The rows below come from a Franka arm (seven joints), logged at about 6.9 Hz.
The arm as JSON. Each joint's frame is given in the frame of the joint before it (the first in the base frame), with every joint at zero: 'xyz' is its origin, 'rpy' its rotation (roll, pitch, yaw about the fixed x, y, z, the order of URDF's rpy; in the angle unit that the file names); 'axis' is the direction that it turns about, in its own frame. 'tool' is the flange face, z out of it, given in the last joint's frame.
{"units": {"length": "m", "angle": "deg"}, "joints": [
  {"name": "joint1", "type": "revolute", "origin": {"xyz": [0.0, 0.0, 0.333], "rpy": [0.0, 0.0, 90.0]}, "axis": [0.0, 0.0, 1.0]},
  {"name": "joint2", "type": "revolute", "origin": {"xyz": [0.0, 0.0, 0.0], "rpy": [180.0, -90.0, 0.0]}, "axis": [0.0, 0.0, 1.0]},
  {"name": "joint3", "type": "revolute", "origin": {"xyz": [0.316, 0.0, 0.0], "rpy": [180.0, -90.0, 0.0]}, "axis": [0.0, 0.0, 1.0]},
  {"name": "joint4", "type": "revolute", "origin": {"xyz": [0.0, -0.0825, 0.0], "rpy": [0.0, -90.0, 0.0]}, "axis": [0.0, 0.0, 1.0]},
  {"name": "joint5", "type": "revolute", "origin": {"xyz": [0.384, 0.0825, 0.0], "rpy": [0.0, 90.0, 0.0]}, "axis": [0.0, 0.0, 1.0]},
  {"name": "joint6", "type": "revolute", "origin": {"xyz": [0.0, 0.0, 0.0], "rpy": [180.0, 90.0, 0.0]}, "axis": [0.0, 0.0, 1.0]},
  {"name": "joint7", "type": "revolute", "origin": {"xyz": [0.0, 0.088, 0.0], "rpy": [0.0, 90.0, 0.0]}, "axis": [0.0, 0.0, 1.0]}
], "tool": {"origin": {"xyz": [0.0, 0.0, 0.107], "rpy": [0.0, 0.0, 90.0]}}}
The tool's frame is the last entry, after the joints.
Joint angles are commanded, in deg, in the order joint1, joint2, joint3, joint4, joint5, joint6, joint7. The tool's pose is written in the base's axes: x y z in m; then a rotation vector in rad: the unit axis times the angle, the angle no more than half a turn. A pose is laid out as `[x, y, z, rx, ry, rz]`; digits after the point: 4 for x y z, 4 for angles.
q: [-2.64 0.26 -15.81 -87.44 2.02 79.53 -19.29]
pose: [0.5101, -0.1653, 0.6282, -3.0576, -0.0283, 0.1896]
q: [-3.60 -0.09 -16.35 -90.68 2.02 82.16 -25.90]
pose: [0.5073, -0.1798, 0.6090, -3.0415, -0.1615, 0.1856]
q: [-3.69 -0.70 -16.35 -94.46 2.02 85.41 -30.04]
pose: [0.5073, -0.1817, 0.5883, -3.0279, -0.2657, 0.1768]
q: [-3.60 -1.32 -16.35 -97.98 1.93 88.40 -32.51]
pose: [0.5066, -0.1815, 0.5693, -3.0186, -0.3307, 0.1710]
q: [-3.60 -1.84 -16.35 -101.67 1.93 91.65 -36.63]
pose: [0.5053, -0.1817, 0.5482, -3.0001, -0.4358, 0.1620]
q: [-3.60 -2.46 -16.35 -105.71 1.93 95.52 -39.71]
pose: [0.5030, -0.1814, 0.5258, -2.9870, -0.5134, 0.1458]
